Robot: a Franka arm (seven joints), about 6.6 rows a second.
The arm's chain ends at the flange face. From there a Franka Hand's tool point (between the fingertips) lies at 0.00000 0.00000 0.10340 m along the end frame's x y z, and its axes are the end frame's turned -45 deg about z.
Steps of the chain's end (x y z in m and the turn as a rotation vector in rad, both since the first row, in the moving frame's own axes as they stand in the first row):
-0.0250 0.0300 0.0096 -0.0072 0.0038 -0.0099
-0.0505 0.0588 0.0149 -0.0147 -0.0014 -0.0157
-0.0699 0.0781 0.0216 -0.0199 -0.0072 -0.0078
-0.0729 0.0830 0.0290 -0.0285 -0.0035 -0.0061
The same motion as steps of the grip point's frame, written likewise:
-0.0391 0.0043 0.0096 -0.0078 -0.0024 -0.0099
-0.0785 0.0069 0.0149 -0.0094 -0.0114 -0.0157
-0.1066 0.0067 0.0216 -0.0090 -0.0192 -0.0078
-0.1126 0.0090 0.0290 -0.0177 -0.0226 -0.0061

